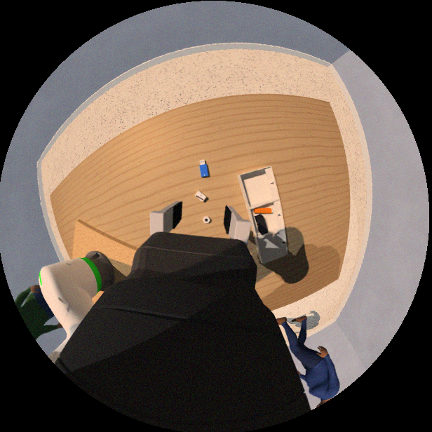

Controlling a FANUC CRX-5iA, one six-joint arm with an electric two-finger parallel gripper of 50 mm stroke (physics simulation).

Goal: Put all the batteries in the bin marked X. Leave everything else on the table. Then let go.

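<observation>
The white bin [276, 197] stands right of my gripper, with compartments in a row; the far one is marked T and the middle one X. An orange cylinder-like battery [262, 211] and a black blocky object [261, 224], perhaps a battery too, lie in the X compartment. The near compartment is in shadow and its mark is hard to read. My gripper [202, 212] is open and empty, above the table left of the bin. A small white ring-like piece [209, 220] shows between the fingers, below them on the table.
A blue USB stick [204, 170] and a small white piece with a dark mark [201, 196] lie on the wooden table [165, 150] beyond the gripper. A wooden board [100, 237] stands at the left beside the white arm part [70, 285]. A person in blue [320, 375] shows at the lower right.
</observation>
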